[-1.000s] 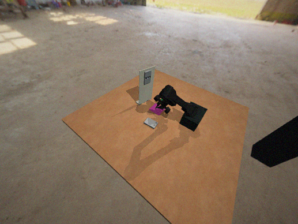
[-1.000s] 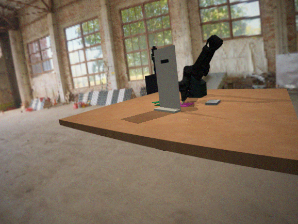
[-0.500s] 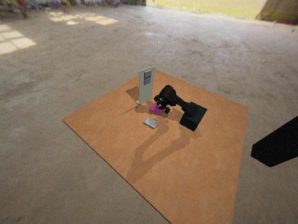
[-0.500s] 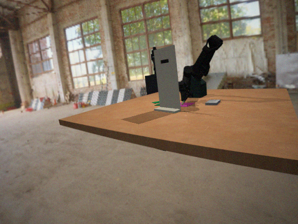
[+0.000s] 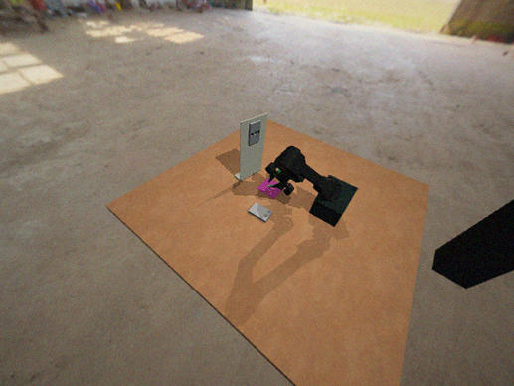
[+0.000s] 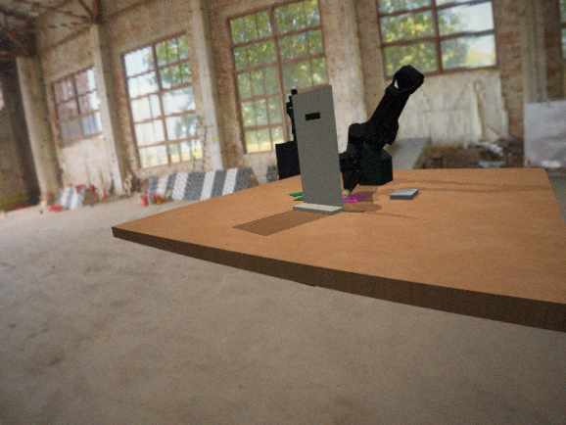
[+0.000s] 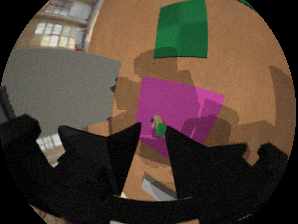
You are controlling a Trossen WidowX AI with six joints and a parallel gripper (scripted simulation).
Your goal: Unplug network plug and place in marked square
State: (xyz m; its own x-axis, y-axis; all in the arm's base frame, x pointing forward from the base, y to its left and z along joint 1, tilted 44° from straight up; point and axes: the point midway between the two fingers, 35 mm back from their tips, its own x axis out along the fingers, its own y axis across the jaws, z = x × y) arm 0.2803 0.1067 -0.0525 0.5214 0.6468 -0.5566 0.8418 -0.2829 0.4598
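My gripper tip is 10 mm above the plug. Also, from my gripper tip: upright panel (150 mm ahead, 140 mm above); grey plate (180 mm to the left, 70 mm behind, 20 mm below); magenta square (30 mm below, 10 mm behind).
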